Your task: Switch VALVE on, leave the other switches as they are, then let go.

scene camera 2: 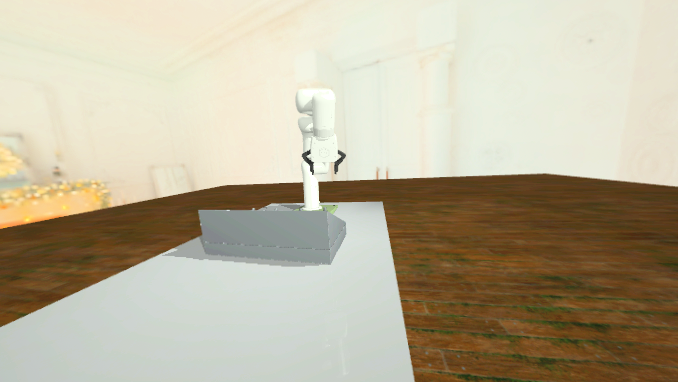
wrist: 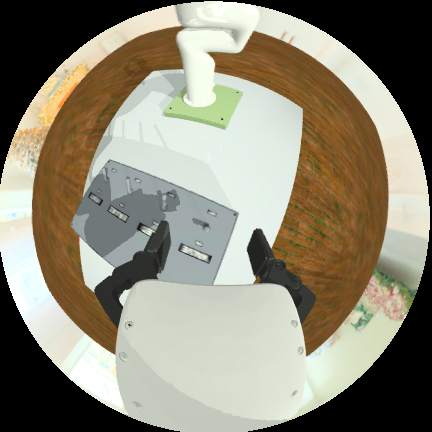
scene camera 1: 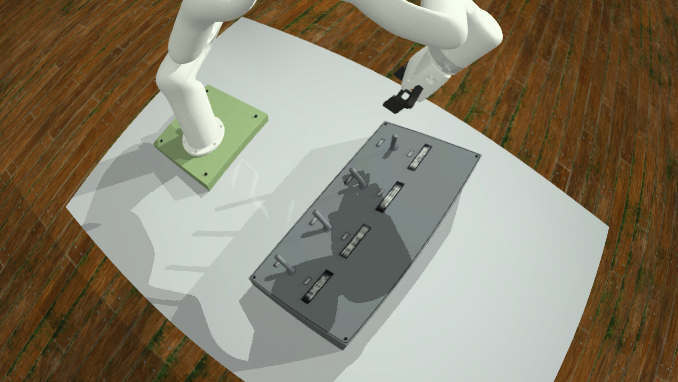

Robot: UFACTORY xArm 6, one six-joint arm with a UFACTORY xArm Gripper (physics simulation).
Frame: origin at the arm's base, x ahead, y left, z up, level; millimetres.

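Seen in the pictures: gripper, fingertip midpoint: (scene camera 2: 324, 173) (wrist: 210, 235) (scene camera 1: 394, 92); arm's base, link origin: (scene camera 2: 312, 208) (wrist: 199, 97) (scene camera 1: 203, 136).
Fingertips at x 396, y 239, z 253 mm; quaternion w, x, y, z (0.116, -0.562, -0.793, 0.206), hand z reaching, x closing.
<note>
Offsets run from my fingertips to a thing's top centre. "*": to the spot under its first point. Level surfaces: height alone.
A grey switch panel (scene camera 1: 440, 190) (scene camera 2: 265, 227) (wrist: 222, 235) carries levers in a row; the plate lettering is blurred. The VALVE lever @(dx +22, dy +1, dz -138 mm) (scene camera 1: 394, 142) (wrist: 206, 227) is at the end nearest my gripper, beside its name plate @(* dx +91, dy +1, dz -156 mm) (scene camera 1: 419, 157) (wrist: 195, 252). It leans toward its ON plate @(* dx +68, dy +2, dz -167 mm) (scene camera 1: 410, 153) (wrist: 199, 243), unlike the other levers. The FEED lever @(dx +12, dy -119, dz -149 mm) (scene camera 1: 357, 178) (wrist: 164, 200), BRAKE lever @(dx +15, dy -239, dz -149 mm) (scene camera 1: 321, 220) and VENT lever @(dx +18, dy -359, dz -149 mm) (scene camera 1: 285, 264) lean toward their OFF plates. My gripper (scene camera 1: 396, 89) (scene camera 2: 324, 172) (wrist: 210, 235) is wide open and empty, above and apart from the panel. The levers' tilt is hidden in scene camera 2.
The panel stands on a pale table @(dz -279 mm) (scene camera 1: 525, 260) (scene camera 2: 200, 320) (wrist: 260, 135) with wooden floor around it. The arm's green base plate (scene camera 1: 235, 130) (wrist: 227, 107) is on the table beyond the panel's lever side. Arm shadows fall across the panel and table.
</note>
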